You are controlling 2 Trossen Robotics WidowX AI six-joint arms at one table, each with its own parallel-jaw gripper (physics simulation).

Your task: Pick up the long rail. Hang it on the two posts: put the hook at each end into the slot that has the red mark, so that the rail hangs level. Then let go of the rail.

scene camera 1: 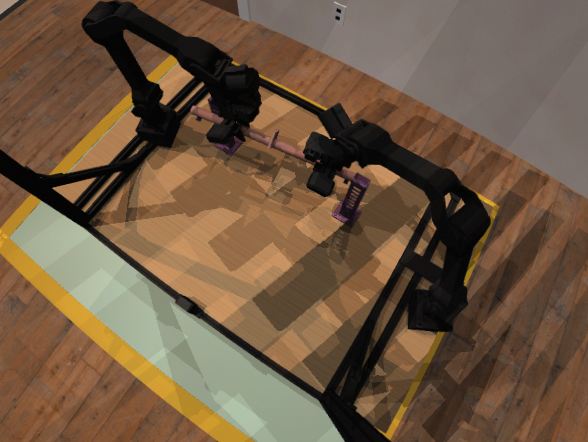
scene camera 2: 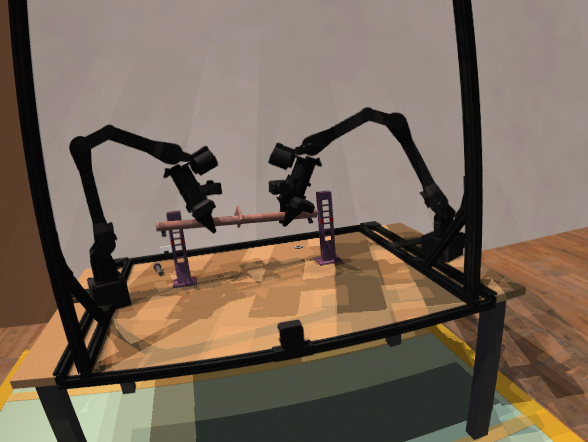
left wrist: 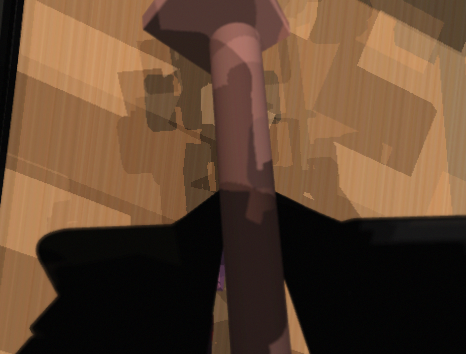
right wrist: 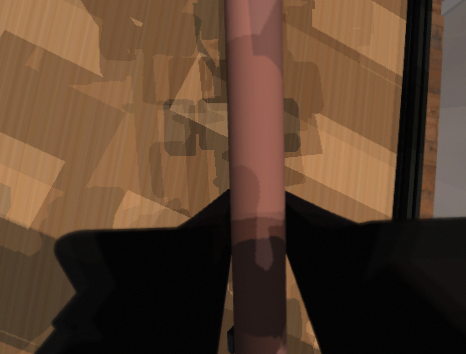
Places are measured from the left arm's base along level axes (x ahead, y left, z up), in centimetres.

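Pixels of known places: left gripper, fingertip midpoint: [scene camera 1: 246,138] [scene camera 2: 214,232] [left wrist: 243,196]; right gripper, fingertip midpoint: [scene camera 1: 317,166] [scene camera 2: 282,224] [right wrist: 252,195]; left arm's base, link origin: [scene camera 1: 154,119] [scene camera 2: 105,279]; right arm's base, link origin: [scene camera 1: 435,309].
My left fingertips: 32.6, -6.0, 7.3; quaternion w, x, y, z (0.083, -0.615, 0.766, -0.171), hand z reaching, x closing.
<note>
For each thing: its top centre in the pictures, then the offset to it from my left fingertips, as dx, dy, dz. "spot": a spot on its surface instead. Level surfaces: height alone.
- long pink rail, top centre: [scene camera 1: 272,133] [scene camera 2: 237,205] +7.8, -1.1, +6.2
- left purple post, top centre: [scene camera 1: 216,99] [scene camera 2: 173,212] -9.3, +6.1, +6.9
- right purple post, top centre: [scene camera 1: 361,180] [scene camera 2: 323,191] +31.8, -10.1, +6.9
- grey bolt, top centre: [scene camera 2: 158,265] -12.7, +21.4, -12.2
- small ring, top centre: [scene camera 2: 298,246] +33.7, +8.8, -14.4
- wooden table, surface height: dz -14.7
- dark block, surface spot: [scene camera 2: 291,336] spot: -6.6, -46.9, -11.4
The long pink rail [scene camera 1: 287,148] [scene camera 2: 257,218] [left wrist: 242,125] [right wrist: 257,100] is off the table, with a small dark hook under each end. In scene camera 2, it crosses the left purple post [scene camera 1: 228,145] [scene camera 2: 181,262] above its red marks. Its right end meets the right purple post [scene camera 1: 352,196] [scene camera 2: 327,245] slightly above the red marks. Whether either hook is in a slot cannot be told. My left gripper [scene camera 1: 235,131] [scene camera 2: 208,221] [left wrist: 243,196] is shut on the rail left of its central flange. My right gripper [scene camera 1: 322,162] [scene camera 2: 290,216] [right wrist: 252,195] is shut on it near the right post.
A grey bolt [scene camera 2: 158,269] lies left of the left post and a small ring [scene camera 2: 298,247] lies between the posts on the wooden table [scene camera 1: 200,270] [scene camera 2: 225,320]. Black frame bars border the table, with a dark block [scene camera 1: 189,305] [scene camera 2: 291,336] on the front bar.
</note>
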